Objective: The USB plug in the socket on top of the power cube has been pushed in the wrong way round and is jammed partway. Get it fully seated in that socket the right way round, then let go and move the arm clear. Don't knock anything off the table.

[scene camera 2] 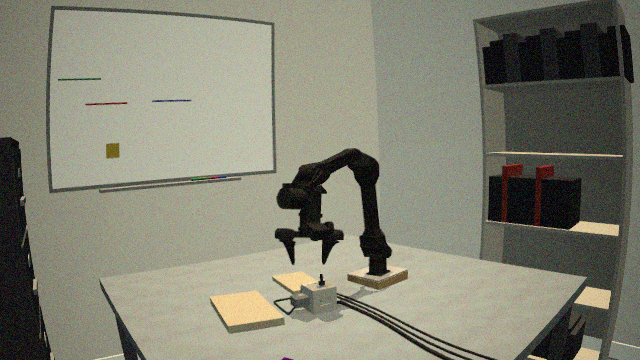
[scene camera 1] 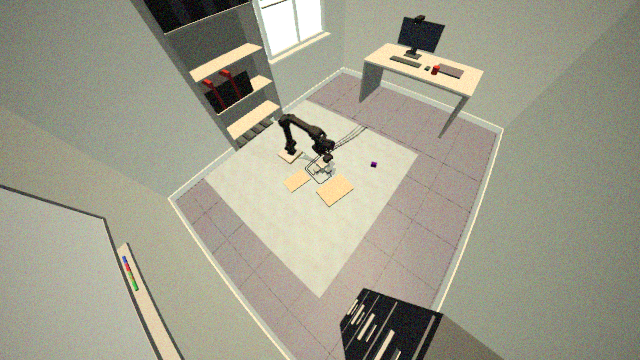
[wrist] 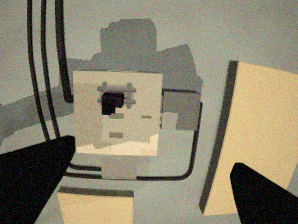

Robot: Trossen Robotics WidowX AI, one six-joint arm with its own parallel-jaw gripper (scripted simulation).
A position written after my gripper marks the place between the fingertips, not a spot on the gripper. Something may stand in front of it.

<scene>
My gripper [scene camera 2: 308, 264] is open, with nothing in its grasp.
My gripper shows as well in the wrist view [wrist: 154, 158].
</scene>
